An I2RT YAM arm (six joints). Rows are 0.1 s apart.
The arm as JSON. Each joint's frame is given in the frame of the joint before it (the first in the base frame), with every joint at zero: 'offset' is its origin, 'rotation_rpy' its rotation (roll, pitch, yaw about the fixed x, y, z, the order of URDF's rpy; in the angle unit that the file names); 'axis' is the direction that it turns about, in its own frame. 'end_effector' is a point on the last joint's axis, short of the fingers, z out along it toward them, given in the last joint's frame.
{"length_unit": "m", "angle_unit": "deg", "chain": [
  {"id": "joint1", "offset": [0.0, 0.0, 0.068], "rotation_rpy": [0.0, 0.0, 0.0], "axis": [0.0, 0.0, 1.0]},
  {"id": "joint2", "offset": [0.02, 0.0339, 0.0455], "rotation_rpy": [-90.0, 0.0, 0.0], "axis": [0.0, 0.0, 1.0]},
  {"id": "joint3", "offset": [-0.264, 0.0, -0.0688], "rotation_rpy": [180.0, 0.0, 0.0], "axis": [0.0, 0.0, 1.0]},
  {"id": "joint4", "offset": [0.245, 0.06, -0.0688], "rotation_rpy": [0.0, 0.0, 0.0], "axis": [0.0, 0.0, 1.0]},
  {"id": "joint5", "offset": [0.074, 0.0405, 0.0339], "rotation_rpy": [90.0, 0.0, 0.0], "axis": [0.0, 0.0, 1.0]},
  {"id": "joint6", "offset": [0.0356, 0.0, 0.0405], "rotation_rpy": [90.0, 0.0, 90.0], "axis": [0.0, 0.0, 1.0]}
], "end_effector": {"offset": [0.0, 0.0, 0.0], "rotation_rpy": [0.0, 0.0, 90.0]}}
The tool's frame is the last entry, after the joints.
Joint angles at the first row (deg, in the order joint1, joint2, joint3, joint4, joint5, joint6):
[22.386 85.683 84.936 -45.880 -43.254 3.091]
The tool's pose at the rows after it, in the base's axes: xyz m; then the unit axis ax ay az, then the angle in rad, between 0 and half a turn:
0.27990, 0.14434, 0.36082, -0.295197, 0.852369, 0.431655, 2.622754
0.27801, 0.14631, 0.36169, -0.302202, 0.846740, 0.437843, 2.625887
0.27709, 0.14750, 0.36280, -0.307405, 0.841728, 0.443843, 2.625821
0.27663, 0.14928, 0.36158, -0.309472, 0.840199, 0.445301, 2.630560
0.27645, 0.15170, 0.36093, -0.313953, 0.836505, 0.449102, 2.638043
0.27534, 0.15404, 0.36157, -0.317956, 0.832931, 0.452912, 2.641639
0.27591, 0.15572, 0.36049, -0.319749, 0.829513, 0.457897, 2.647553
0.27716, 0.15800, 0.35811, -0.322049, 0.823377, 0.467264, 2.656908
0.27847, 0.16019, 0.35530, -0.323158, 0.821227, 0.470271, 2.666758
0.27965, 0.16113, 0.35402, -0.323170, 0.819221, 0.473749, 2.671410
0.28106, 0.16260, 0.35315, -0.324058, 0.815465, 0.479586, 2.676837
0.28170, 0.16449, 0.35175, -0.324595, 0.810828, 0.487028, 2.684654
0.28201, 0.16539, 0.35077, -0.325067, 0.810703, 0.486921, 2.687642
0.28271, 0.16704, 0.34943, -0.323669, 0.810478, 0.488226, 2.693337
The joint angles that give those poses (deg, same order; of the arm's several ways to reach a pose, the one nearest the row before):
[22.757 85.579 84.728 -45.704 -44.227 2.944]
[23.158 85.428 84.680 -45.615 -45.033 2.721]
[23.363 85.348 84.711 -45.380 -45.811 2.605]
[23.684 85.412 84.496 -45.178 -45.944 2.636]
[24.060 85.671 84.588 -45.175 -46.477 2.475]
[24.502 85.696 84.680 -45.062 -46.867 2.542]
[24.687 85.944 84.596 -44.689 -47.513 2.676]
[24.873 86.321 84.257 -43.824 -48.761 2.958]
[25.097 86.799 84.104 -43.506 -49.211 2.998]
[25.125 87.093 84.048 -43.161 -49.691 3.153]
[25.199 87.477 84.111 -42.700 -50.473 3.384]
[25.389 87.718 83.875 -41.968 -51.400 3.863]
[25.509 87.882 83.847 -41.924 -51.392 3.836]
[25.713 88.154 83.799 -41.620 -51.457 4.222]

